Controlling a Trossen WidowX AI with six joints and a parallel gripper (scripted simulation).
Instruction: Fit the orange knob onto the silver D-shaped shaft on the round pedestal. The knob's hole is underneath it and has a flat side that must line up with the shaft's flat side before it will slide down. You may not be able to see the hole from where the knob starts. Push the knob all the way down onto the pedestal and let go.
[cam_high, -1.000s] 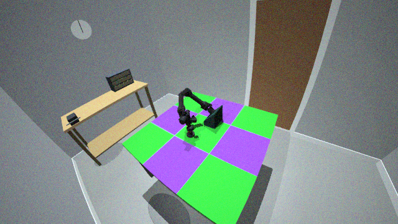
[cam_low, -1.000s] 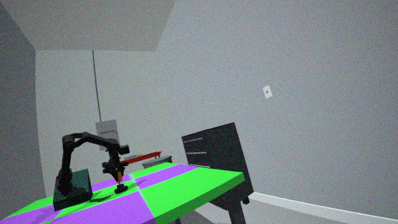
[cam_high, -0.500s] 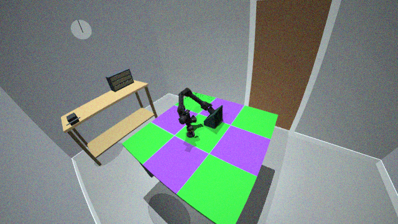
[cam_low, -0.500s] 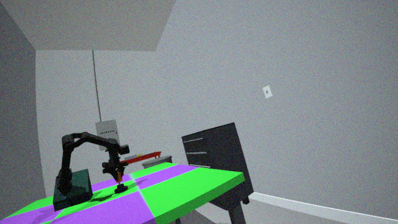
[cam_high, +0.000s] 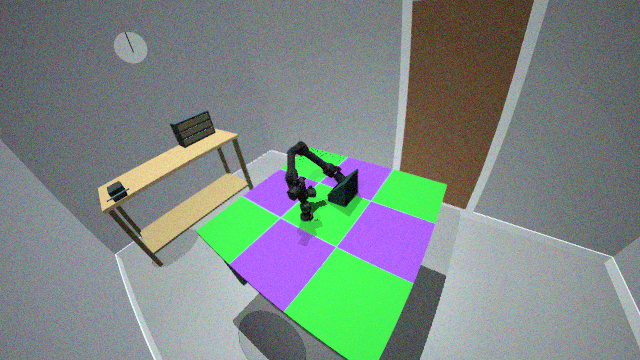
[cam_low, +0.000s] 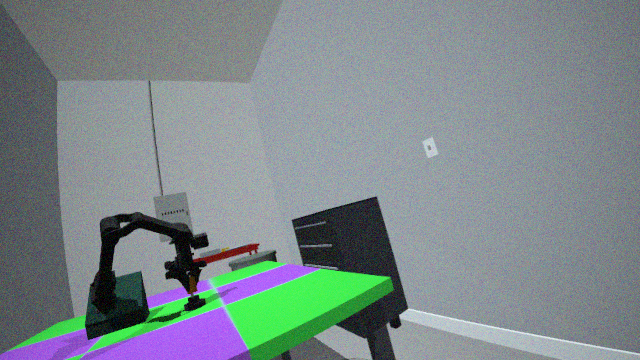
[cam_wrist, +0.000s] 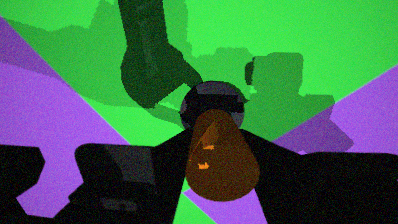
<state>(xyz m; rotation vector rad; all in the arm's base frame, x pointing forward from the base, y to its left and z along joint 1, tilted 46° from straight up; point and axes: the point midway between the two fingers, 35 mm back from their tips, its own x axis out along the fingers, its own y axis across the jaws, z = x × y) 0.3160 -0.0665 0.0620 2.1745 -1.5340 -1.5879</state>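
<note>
Now: the orange knob 3 cm above my gripper tip. Also, from my gripper tip: pedestal (4 cm below).
</note>
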